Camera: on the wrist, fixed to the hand. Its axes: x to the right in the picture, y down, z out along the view.
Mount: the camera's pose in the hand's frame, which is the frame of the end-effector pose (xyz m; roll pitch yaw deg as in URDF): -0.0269 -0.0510 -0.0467 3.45 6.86 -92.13
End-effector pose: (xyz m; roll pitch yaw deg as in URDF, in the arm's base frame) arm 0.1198 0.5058 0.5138 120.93 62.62 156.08
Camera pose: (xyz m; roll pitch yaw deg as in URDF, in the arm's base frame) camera 0.1203 0.4331 0.5286 -103.67 19.29 -64.38
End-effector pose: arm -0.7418 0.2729 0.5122 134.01 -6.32 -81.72
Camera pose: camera -0.6773 0.3088 0.5050 177.28 39.11 5.86
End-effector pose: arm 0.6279 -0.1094 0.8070 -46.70 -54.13 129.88
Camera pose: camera 0.6936 -0.0804 0.7882 65.06 -20.19 4.73
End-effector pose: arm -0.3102 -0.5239 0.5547 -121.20 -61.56 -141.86
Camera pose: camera -0.2616 -0.4685 0.5633 106.08 -23.65 11.42
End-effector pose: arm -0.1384 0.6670 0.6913 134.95 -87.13 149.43
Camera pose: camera -0.1750 0.6084 0.6643 95.97 3.89 -158.64
